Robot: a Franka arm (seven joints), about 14 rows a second.
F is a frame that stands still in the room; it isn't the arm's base.
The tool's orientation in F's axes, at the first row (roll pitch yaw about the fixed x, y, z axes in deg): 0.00 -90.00 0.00
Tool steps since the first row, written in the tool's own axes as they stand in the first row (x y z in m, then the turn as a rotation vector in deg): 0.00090 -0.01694 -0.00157 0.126 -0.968 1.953; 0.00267 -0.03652 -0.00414 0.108 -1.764 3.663; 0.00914 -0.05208 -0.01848 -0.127 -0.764 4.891; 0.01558 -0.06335 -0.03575 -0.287 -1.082 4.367
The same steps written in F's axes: 0.00157 -0.01694 0.00090 -1.953 -0.968 0.126; 0.00414 -0.03652 0.00267 -3.663 -1.764 0.108; 0.01848 -0.05208 0.00914 -4.891 -0.764 -0.127; 0.03575 -0.06335 0.01558 -4.367 -1.082 -0.287
